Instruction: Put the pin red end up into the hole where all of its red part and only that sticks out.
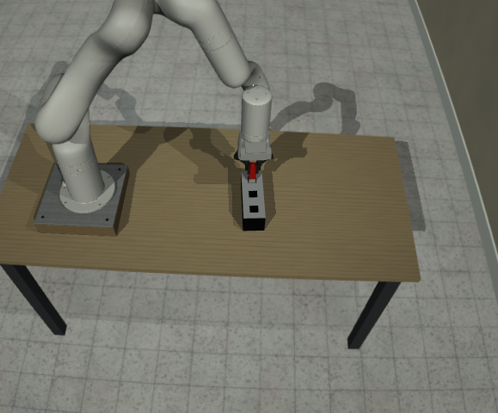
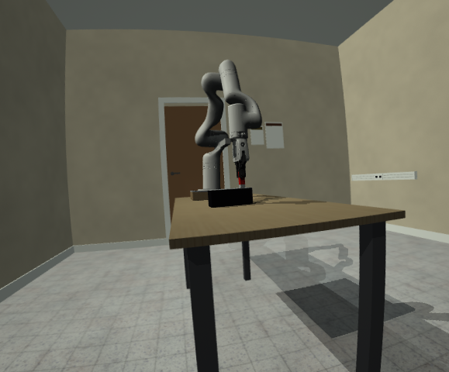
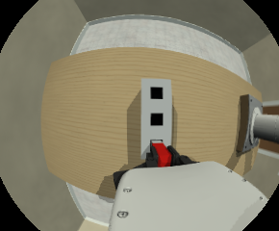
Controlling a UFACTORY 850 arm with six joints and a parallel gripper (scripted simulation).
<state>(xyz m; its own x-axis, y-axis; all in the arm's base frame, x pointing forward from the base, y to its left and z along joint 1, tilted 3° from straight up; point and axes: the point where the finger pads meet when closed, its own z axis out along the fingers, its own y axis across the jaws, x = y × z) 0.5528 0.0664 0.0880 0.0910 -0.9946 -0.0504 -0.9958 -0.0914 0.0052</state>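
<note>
Right now my hand is 10 mm short of the black block, 60 mm to the left of it and 100 mm above it. Round my hand: pin: 20 mm below.
</note>
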